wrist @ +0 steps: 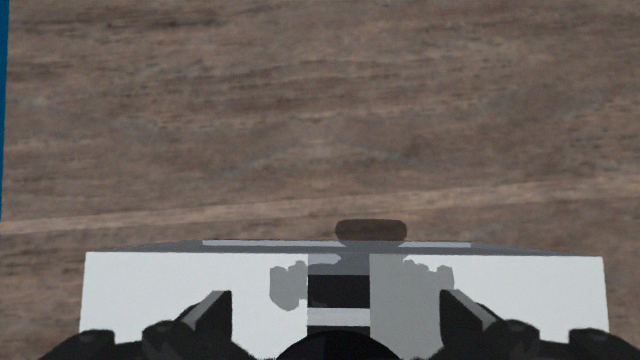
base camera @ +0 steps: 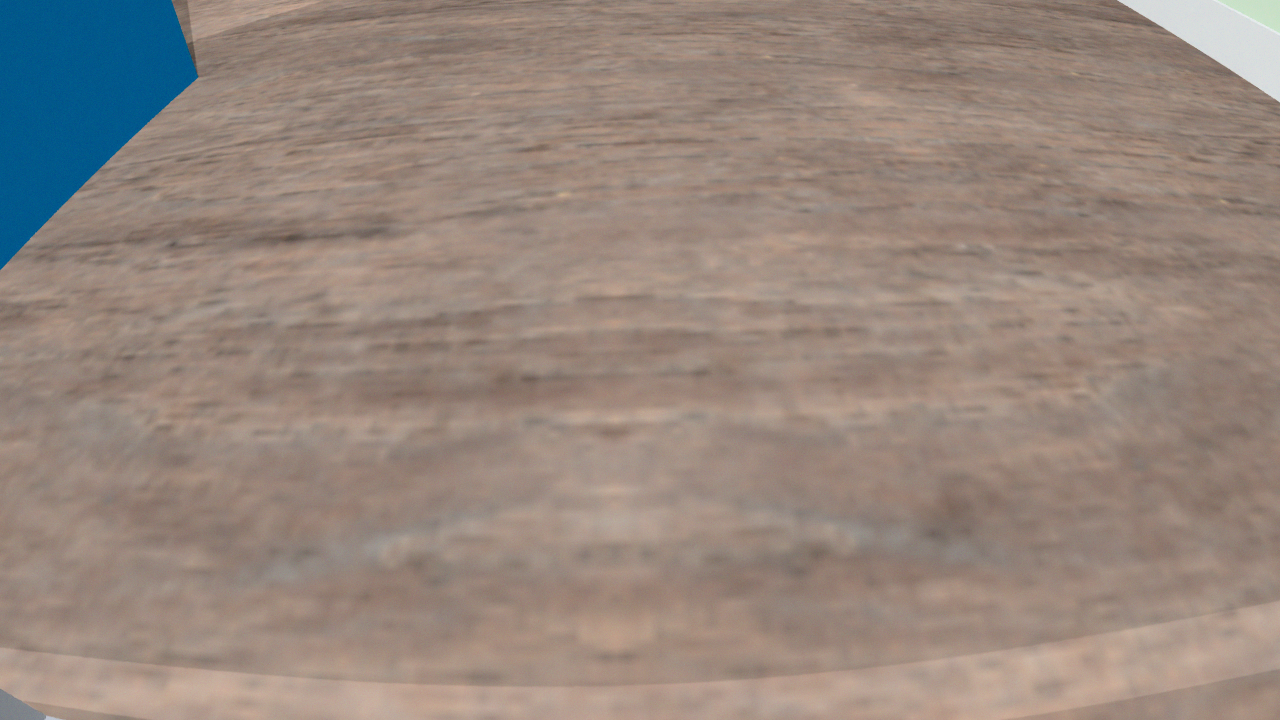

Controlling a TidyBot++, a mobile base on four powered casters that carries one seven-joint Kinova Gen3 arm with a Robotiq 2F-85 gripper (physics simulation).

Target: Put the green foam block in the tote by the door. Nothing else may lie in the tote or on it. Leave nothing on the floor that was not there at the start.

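Frame: origin at the arm's base, x ahead, y left, z up, level; metres.
Where they show: gripper, fingertip midpoint: (wrist: 335, 313).
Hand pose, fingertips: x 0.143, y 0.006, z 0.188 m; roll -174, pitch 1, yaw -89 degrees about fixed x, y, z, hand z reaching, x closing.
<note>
After its pixels a point has its place.
My gripper (wrist: 335, 313) @[z 0.188, x 0.143, y 0.006 m] is open, with its two dark fingers wide apart above the white top of my base in the wrist view. No object shows between the fingers. The green foam block, the tote and the door do not show in the base camera view or the wrist view.
A blue surface (base camera: 71, 98) @[z -0.301, x 0.807, y 0.743 m] (wrist: 3, 100) @[z -0.392, x 0.440, y 0.716 m] stands at the left. A white baseboard (base camera: 1226, 44) @[z -0.363, x 1.235, y -0.952 m] below a pale green wall (base camera: 1257, 10) @[z -0.292, x 1.213, y -0.967 m] runs at the upper right of the base camera view. Wooden floor (base camera: 626, 268) @[z -0.397, x 0.563, y 0.042 m] (wrist: 320, 100) @[z -0.397, x 0.440, y 0.030 m] lies ahead of my base (wrist: 175, 280).
</note>
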